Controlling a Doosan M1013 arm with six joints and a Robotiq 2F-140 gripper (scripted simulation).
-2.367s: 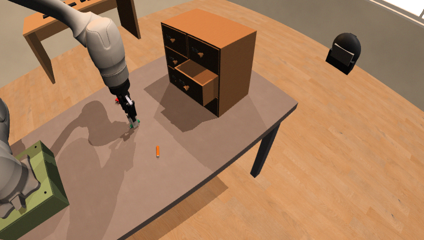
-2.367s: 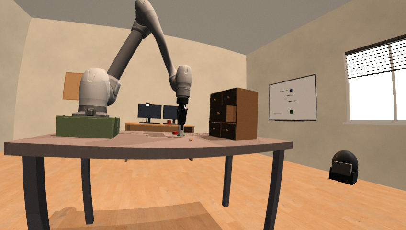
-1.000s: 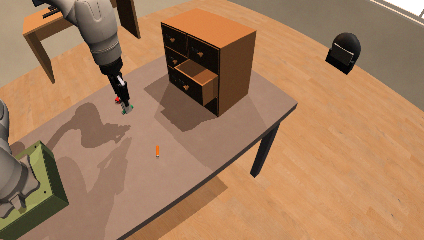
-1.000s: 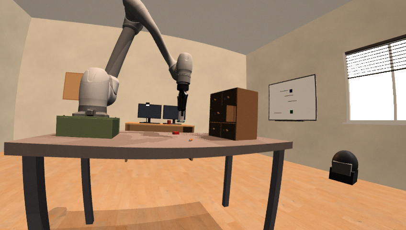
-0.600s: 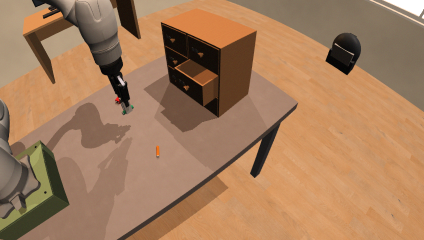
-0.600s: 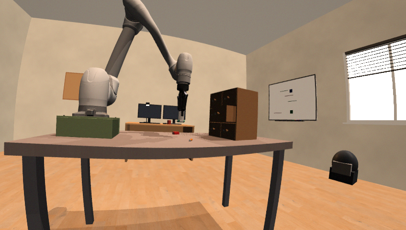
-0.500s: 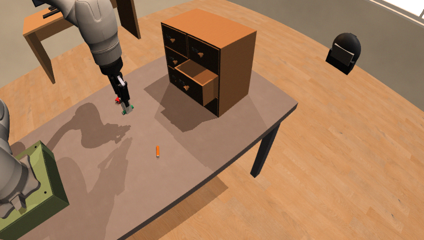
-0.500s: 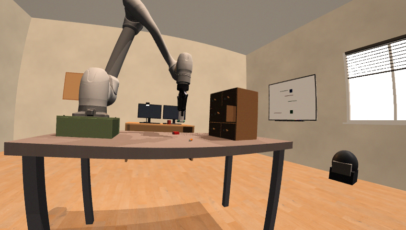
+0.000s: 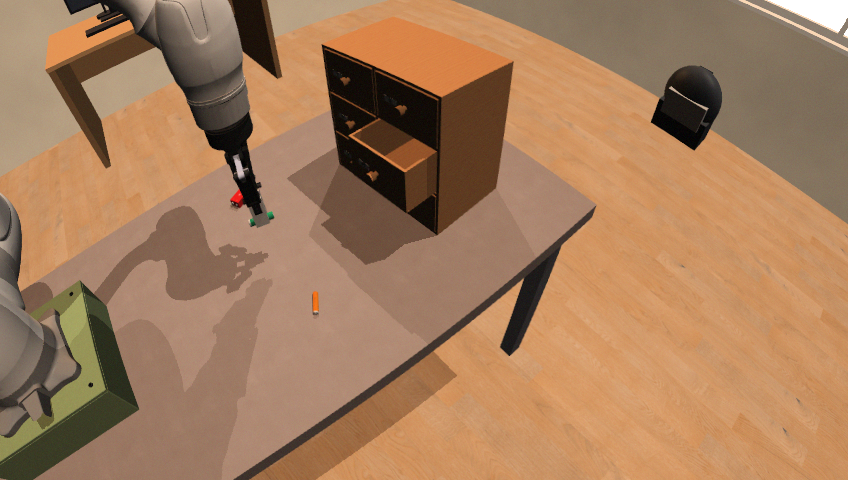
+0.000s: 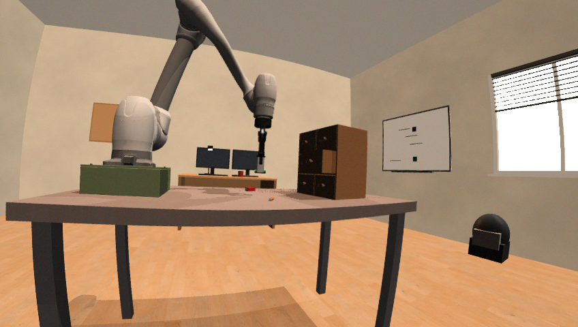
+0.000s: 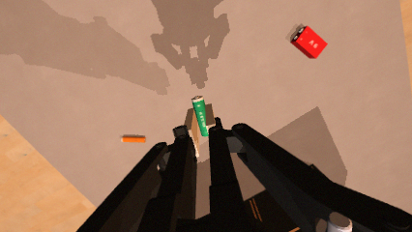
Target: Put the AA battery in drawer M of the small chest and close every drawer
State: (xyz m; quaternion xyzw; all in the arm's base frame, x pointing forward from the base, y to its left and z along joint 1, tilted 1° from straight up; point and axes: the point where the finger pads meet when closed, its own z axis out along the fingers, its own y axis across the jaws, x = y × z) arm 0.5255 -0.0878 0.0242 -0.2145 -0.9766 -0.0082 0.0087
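Now: hand 26 cm short of the drawer and 14 cm to the left of it. Also, from my hand: orange AA battery (15 cm to the right, 13 cm below, 2 cm behind); then red block battery (19 cm to the left, 12 cm below, 3 cm ahead); then green AA battery (3 cm below).
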